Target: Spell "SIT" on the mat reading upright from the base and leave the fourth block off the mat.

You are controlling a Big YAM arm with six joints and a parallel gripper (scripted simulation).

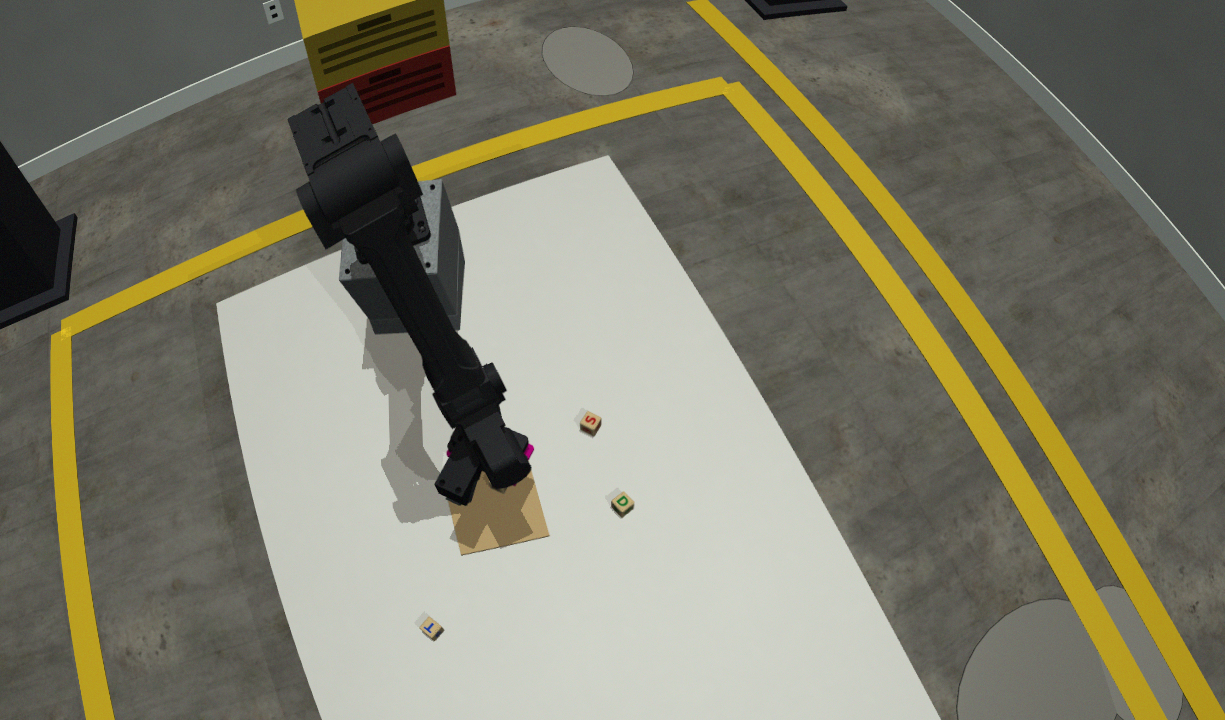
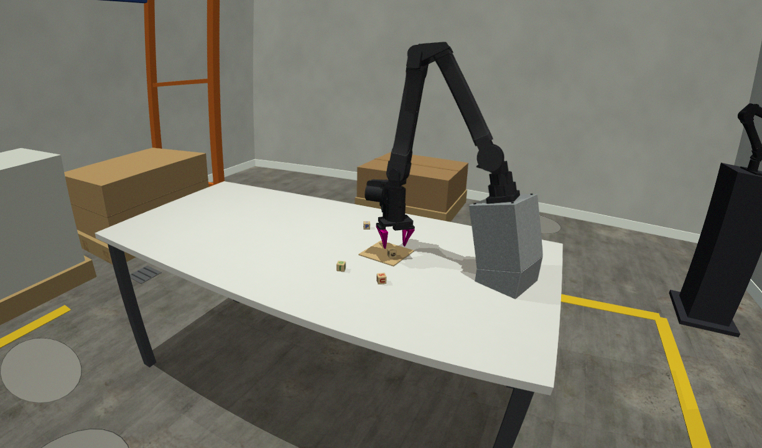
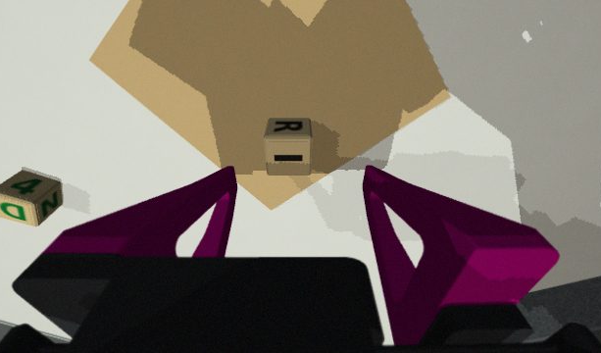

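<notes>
Now: hand 10 mm short of the I block and 30 mm above it. The rest, counted from my hand: S block (40 mm behind, 170 mm to the left, 40 mm below); D block (110 mm ahead, 160 mm to the left, 40 mm below); tan mat (40 mm ahead, 20 mm to the right, 50 mm below).
</notes>
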